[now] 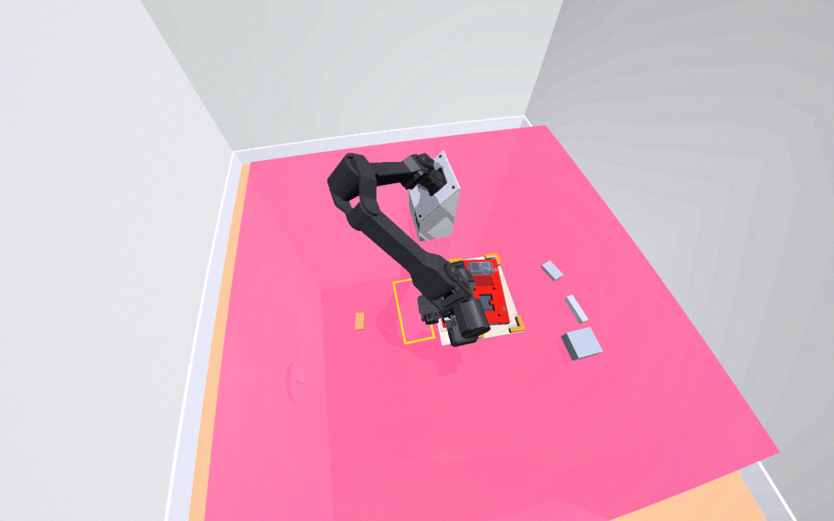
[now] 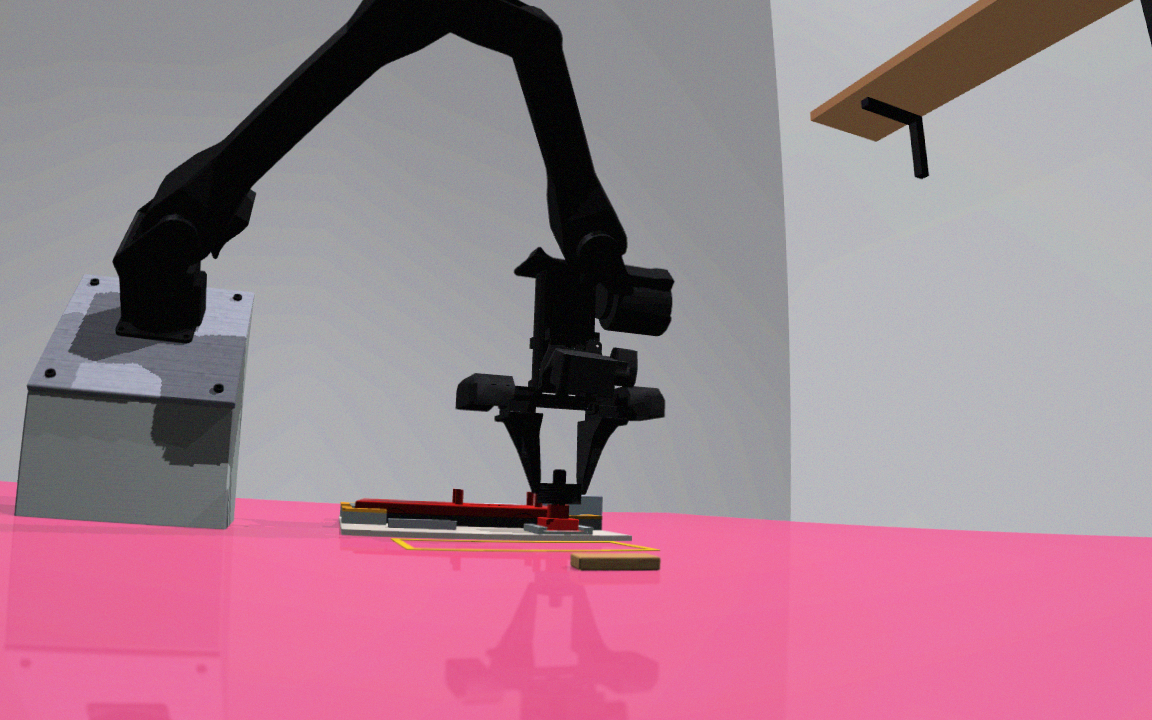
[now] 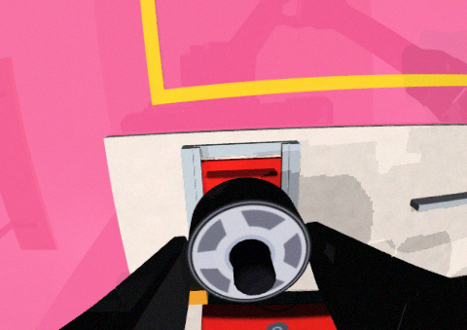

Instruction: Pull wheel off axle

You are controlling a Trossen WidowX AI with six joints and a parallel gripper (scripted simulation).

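The small wooden block is 50 mm behind my gripper tip, 240 mm to the right of it and 40 mm below it. The rest, counted from my gripper tip: dark wheel: right at my gripper tip.
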